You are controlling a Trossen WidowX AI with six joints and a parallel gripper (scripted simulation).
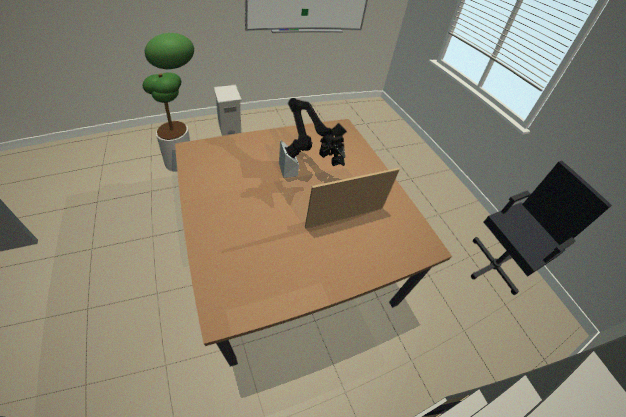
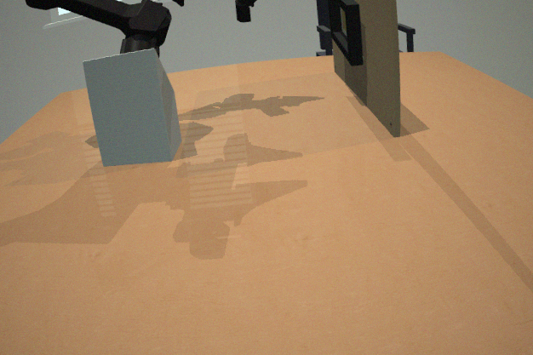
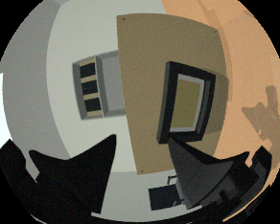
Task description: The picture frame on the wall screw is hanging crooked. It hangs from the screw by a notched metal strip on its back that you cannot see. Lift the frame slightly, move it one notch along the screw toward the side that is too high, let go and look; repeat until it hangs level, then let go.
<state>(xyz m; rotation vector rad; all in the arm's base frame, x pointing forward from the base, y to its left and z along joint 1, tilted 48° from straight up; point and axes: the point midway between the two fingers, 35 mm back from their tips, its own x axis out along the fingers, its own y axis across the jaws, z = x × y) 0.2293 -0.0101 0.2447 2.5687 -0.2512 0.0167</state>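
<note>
My gripper tip is 130 mm short of the black picture frame and 110 mm above it. The rest, counted from my gripper tip: tan wall board (140 mm ahead, 10 mm to the right, 130 mm below).
</note>
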